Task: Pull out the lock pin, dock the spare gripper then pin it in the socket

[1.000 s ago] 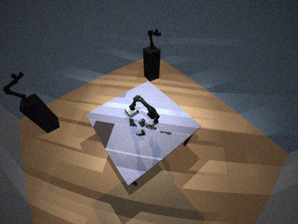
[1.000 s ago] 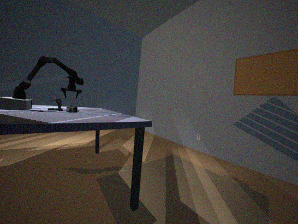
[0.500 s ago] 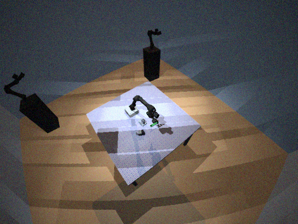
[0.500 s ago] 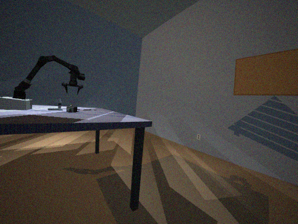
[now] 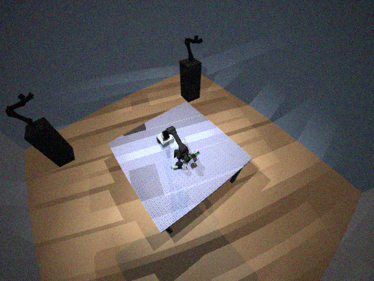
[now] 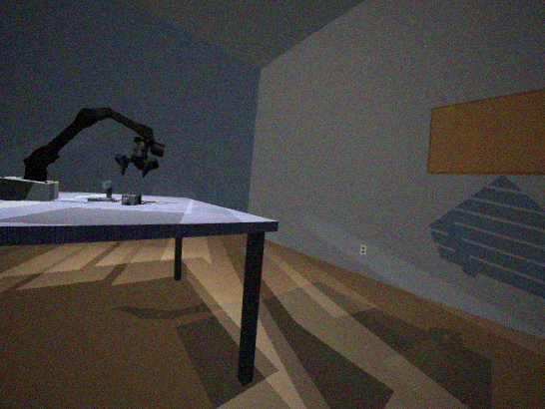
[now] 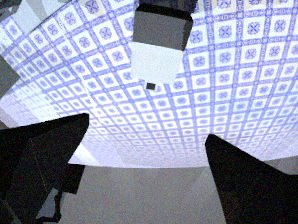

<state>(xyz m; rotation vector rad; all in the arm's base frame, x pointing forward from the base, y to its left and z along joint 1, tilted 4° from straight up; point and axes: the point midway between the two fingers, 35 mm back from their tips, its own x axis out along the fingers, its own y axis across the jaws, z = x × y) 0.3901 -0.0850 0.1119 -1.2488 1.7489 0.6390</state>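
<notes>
My gripper tip is now 110 mm above the spare gripper. Also, from my gripper tip: green bracket: 20 mm behind, 250 mm to the left, 110 mm below; then mount: 130 mm behind, 130 mm to the left, 80 mm below.
</notes>
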